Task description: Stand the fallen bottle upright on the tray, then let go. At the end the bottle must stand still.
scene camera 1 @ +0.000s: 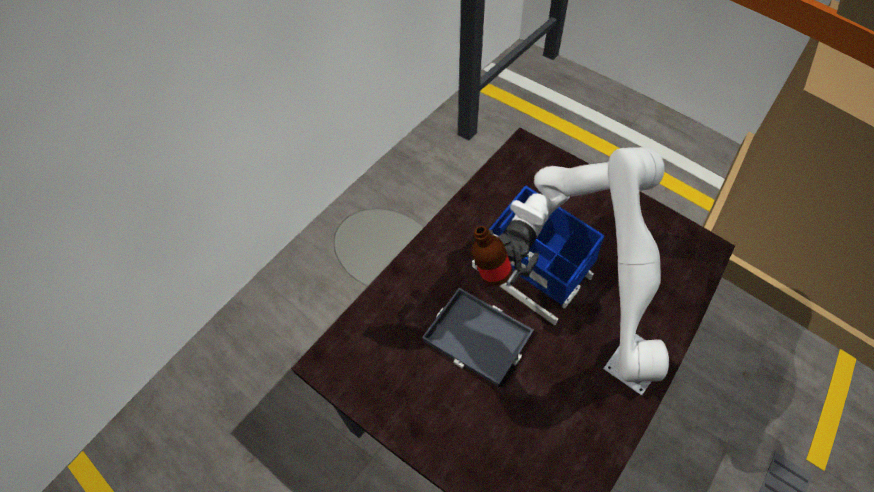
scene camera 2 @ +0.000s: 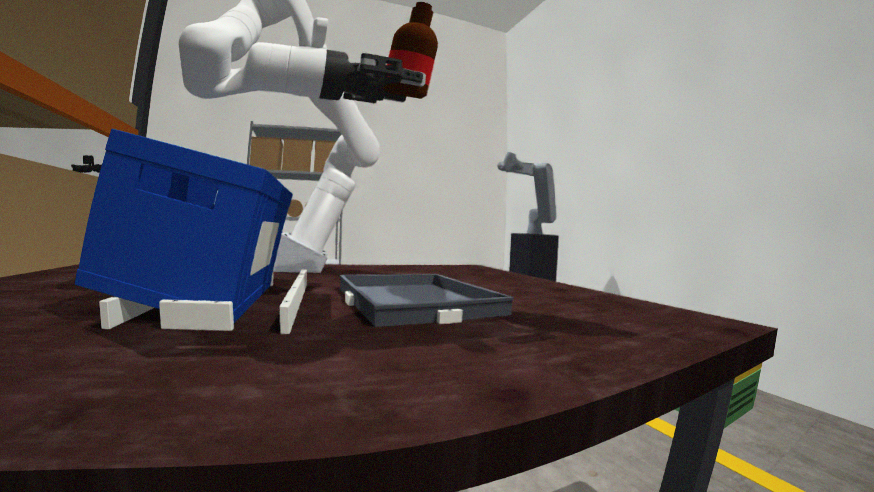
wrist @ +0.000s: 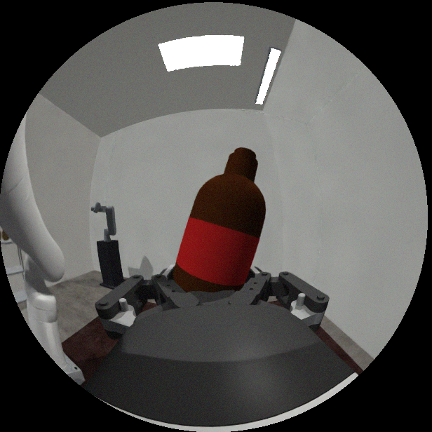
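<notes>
The brown bottle with a red label is held in the air, neck up, close to upright, with a slight lean in the scene camera 2 view. My gripper is shut on its lower part, coming from the side with the fingers roughly level. In the wrist view the bottle hides the fingertips. The grey tray lies flat on the table, well below the bottle. In the scene camera 1 view the bottle shows beyond the tray's far edge, not over its middle.
A blue divided crate stands tilted beside the tray, below my forearm. White strips stand around it, one between crate and tray. Small white blocks sit against the tray's sides.
</notes>
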